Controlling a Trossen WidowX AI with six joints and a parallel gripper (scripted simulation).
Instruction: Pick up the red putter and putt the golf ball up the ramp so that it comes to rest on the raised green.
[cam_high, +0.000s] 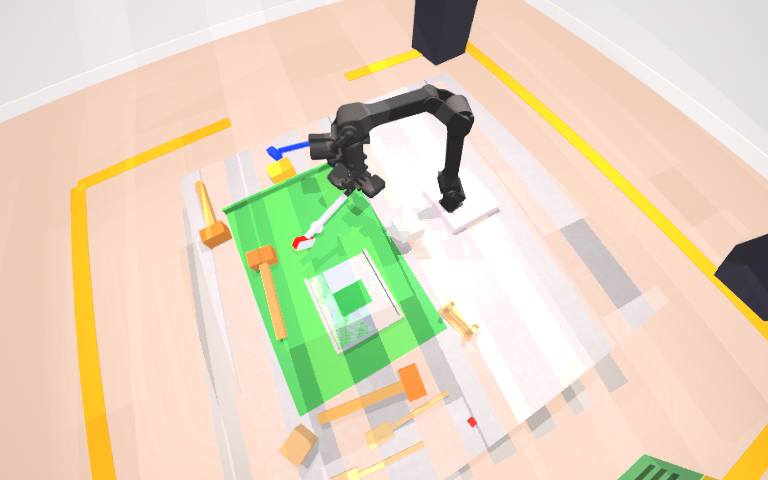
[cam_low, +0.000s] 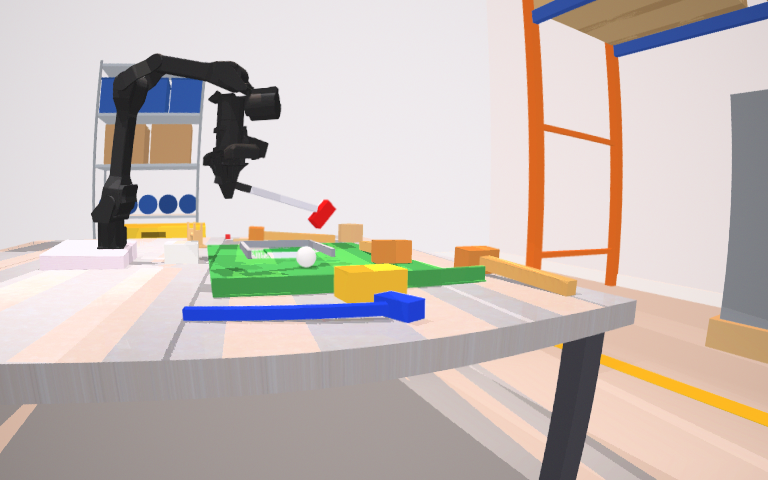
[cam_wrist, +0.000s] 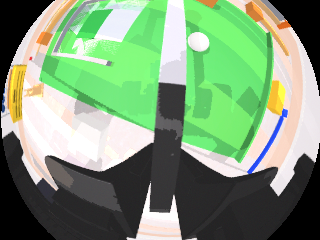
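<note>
Now: the red putter 120 mm ahead of my gripper tip and 30 mm to the left of it. The rest, counted from my gripper tip: green mat: 210 mm ahead, 90 mm to the left, 140 mm below; white block: 90 mm behind, 150 mm to the left, 120 mm below; white golf ball: 160 mm ahead, 30 mm to the right, 120 mm below.
</note>
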